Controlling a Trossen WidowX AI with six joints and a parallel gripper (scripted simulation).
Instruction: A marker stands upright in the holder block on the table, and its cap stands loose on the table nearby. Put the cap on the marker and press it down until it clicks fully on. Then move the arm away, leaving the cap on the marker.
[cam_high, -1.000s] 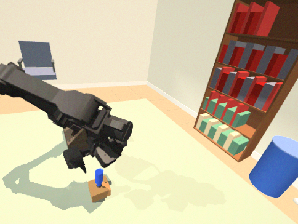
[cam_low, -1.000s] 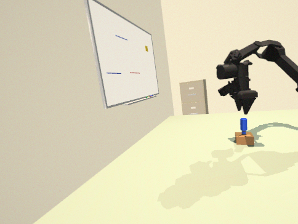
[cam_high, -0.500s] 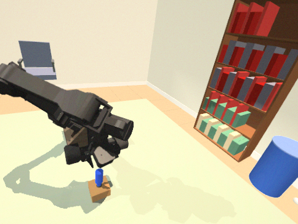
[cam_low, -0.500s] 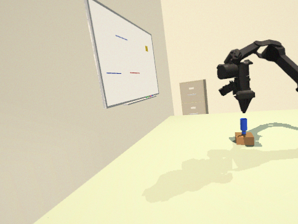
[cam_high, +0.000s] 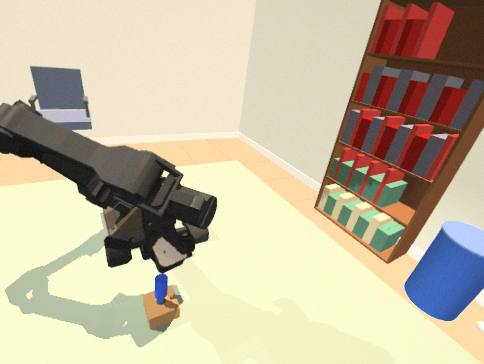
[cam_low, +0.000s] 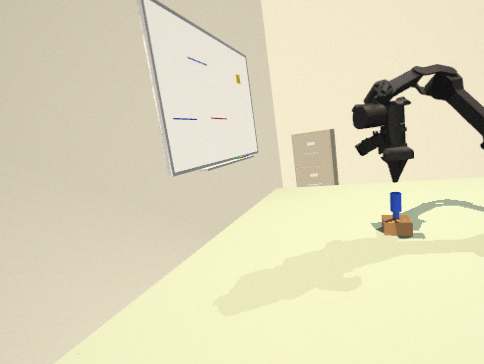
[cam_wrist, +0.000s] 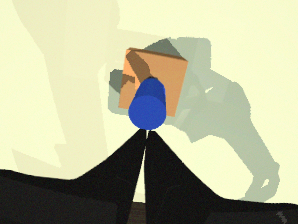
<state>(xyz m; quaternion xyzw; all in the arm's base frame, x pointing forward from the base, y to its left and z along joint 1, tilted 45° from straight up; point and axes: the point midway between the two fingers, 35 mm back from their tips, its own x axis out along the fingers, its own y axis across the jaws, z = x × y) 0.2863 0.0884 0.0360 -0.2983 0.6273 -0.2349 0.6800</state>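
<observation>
The blue cap is 60 mm below my gripper tip. Also, from my gripper tip: holder block: 120 mm below.
</observation>
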